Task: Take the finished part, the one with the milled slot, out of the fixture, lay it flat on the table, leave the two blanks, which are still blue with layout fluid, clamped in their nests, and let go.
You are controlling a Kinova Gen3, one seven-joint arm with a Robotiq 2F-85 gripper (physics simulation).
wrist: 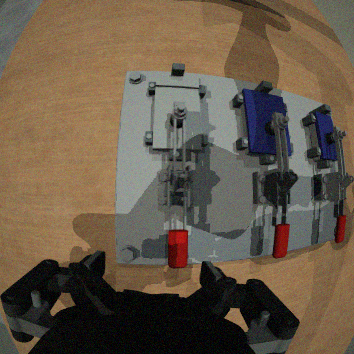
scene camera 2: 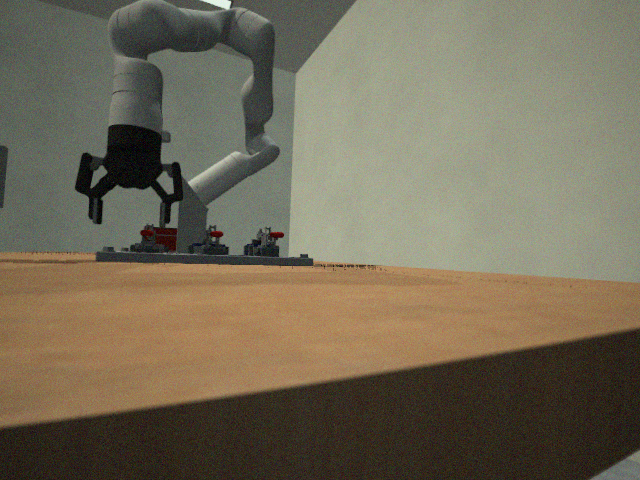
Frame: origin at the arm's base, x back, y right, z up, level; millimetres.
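Seen in the pictures: gripper, fingertip midpoint: [wrist: 152, 267] [scene camera 2: 130, 225]; arm's base, origin of the base link: [scene camera 2: 194, 195].
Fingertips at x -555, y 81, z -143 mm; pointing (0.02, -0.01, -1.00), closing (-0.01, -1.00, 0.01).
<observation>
Offsets run from my fingertips to a thing's top centre. "spot": to the spot under its first point. Level surfaces: height alone.
The finished part {dx +157, dy -11, dz -25 mm} [wrist: 164, 132], a pale grey plate, lies in the leftmost nest in the wrist view; a thin dark line crosses near its far end. A toggle clamp {spot: dx +83, dy -16, dz +8 mm} [wrist: 179, 172] has its tip over it. Its red handle {dx +42, dy -20, dz +10 mm} [wrist: 178, 249] [scene camera 2: 147, 233] points towards my gripper. The blue blanks {dx +161, dy -121, dz -20 mm} [wrist: 257, 120] {dx +164, dy -231, dz -15 mm} [wrist: 324, 132] sit in the middle and right nests, under their clamps. My gripper [scene camera 2: 130, 220] [wrist: 152, 267] is open and empty, above the table at the handle side of the left clamp. In the scene view its fingertips are slightly higher than the clamps.
The grey fixture plate {dx +113, dy -124, dz -41 mm} [scene camera 2: 206, 259] [wrist: 135, 160] carries all three nests, with bolts at its corners. The other two red handles {dx +27, dy -131, dz +1 mm} [wrist: 281, 241] {spot: dx +33, dy -235, dz +5 mm} [wrist: 340, 229] stand to the right. A red box-like object [scene camera 2: 166, 238] shows behind the left clamp. The wooden table {dz -56 mm} [scene camera 2: 310, 330] [wrist: 60, 150] surrounds the plate.
</observation>
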